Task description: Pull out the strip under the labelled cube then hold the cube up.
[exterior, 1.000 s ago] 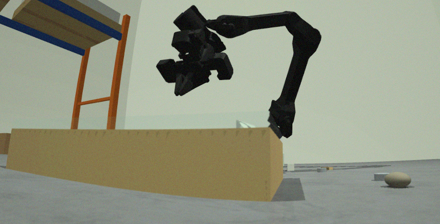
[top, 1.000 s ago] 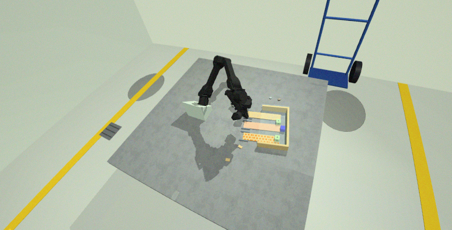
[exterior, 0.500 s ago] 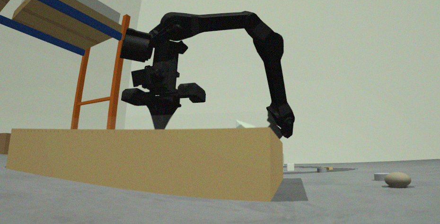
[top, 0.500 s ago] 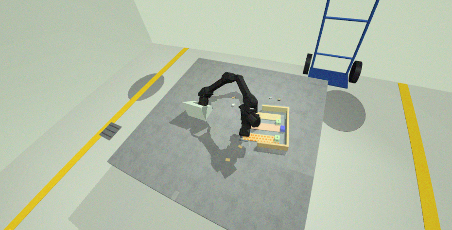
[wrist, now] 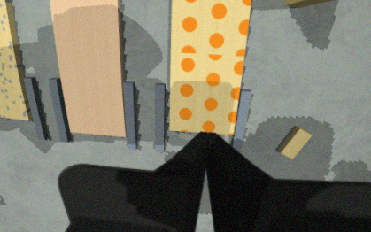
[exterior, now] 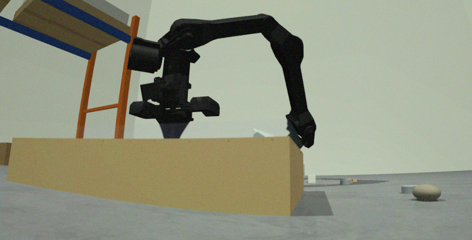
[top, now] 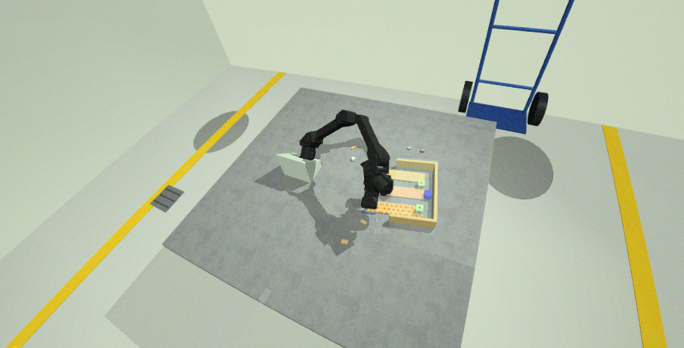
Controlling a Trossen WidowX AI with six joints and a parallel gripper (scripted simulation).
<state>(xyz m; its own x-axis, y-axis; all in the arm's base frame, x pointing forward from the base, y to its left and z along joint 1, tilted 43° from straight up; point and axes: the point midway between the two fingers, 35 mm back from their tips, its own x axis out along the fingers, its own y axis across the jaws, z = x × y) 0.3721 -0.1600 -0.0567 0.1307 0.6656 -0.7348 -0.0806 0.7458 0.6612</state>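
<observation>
Right now the dotted strip is 100 mm ahead of my gripper tip, 10 mm to the left of it and 60 mm below it.
</observation>
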